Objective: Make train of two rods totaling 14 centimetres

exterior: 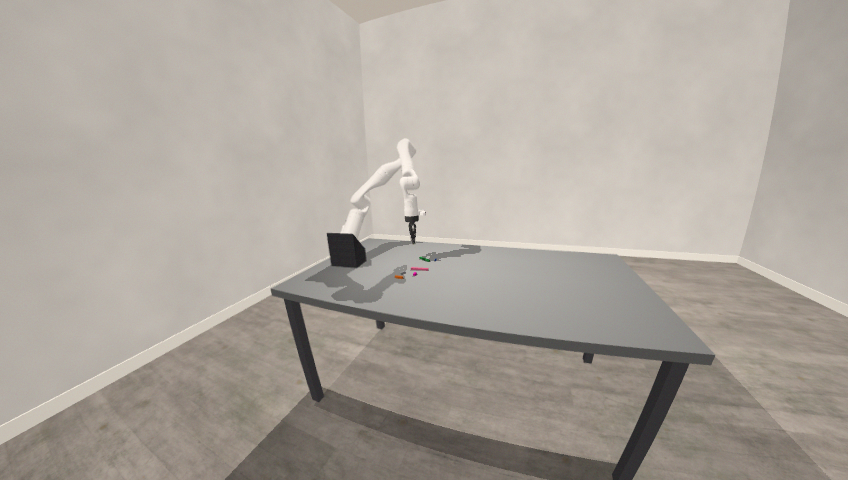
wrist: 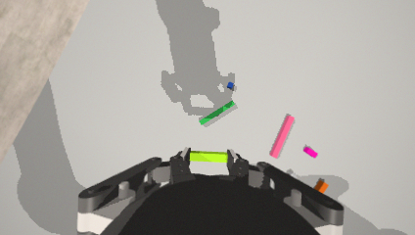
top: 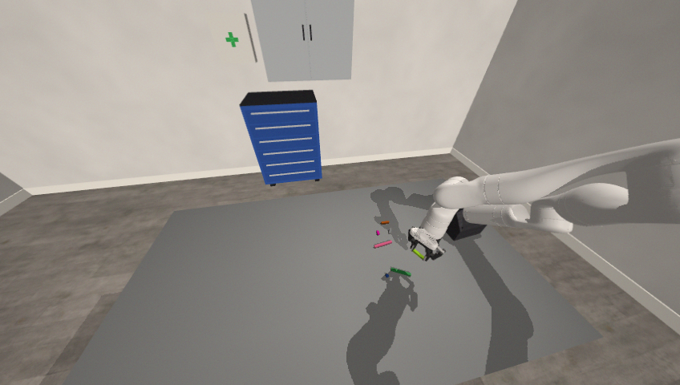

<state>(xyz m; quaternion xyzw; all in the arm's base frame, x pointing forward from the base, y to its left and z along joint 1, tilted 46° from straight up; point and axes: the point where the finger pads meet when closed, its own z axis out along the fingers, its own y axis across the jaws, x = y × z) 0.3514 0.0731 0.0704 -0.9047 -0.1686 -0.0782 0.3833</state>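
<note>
My gripper is now 25 cm to the left of the orange rod and 11 cm above it. The rest, counted from my hand: blue rod: 12 cm ahead, 1 cm to the left, 11 cm below; green rod: 6 cm ahead, 1 cm to the left, 11 cm below; lime rod: 1 cm below.
</note>
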